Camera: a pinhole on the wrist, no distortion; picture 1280 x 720 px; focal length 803.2 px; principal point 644.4 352.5 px. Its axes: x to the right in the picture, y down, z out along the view. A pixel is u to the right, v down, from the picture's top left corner.
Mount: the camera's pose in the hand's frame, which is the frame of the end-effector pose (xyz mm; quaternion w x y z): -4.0 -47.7 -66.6 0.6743 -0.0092 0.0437 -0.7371
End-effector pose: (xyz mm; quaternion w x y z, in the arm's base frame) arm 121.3 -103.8 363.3 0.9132 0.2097 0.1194 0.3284
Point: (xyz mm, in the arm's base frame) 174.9 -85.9 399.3
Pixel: 239.4 638.1
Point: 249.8 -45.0 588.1
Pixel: 247.7 590.9
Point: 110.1 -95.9 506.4
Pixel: 49.7 190.7
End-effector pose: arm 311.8 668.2 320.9 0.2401 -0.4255 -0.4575 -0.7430
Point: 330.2 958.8 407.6
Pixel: 666.3 472.3
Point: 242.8 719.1 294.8
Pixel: 987.6 520.6
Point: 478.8 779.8 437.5
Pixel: 41.6 302.4
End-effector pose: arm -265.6 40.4 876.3 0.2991 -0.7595 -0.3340 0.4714
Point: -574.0 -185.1 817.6
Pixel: outside the picture
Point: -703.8 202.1 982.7
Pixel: 1022.1 205.8
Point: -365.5 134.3 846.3
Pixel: 619.0 553.3
